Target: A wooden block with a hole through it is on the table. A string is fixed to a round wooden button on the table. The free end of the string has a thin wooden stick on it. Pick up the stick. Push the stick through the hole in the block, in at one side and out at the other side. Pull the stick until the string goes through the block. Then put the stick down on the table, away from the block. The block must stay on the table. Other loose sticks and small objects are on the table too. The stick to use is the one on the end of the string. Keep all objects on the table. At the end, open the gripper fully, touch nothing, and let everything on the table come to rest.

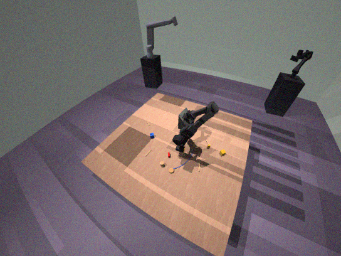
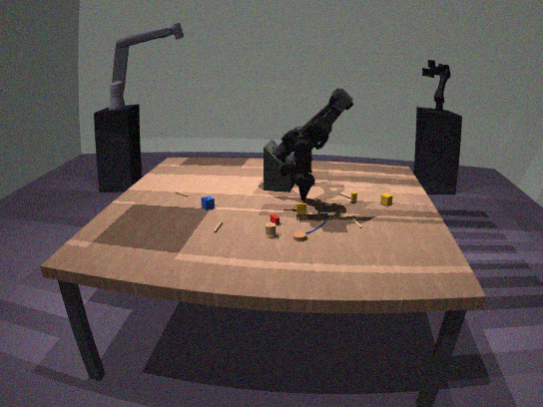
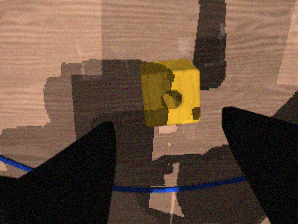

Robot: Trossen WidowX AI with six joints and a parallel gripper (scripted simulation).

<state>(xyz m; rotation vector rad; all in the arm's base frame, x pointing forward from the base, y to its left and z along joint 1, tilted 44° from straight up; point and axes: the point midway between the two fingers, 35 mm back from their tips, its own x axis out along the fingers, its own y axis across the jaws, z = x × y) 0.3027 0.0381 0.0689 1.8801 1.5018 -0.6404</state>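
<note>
My gripper tip is now 80 mm short of the red piece, 90 mm to the left of it and 40 mm above it. Round my gripper tip: blue cube: 60 mm behind, 330 mm to the right, 40 mm below; then wooden cylinder: 190 mm ahead, 110 mm to the right, 40 mm below; then round wooden button: 210 mm ahead, 20 mm to the right, 50 mm below.
</note>
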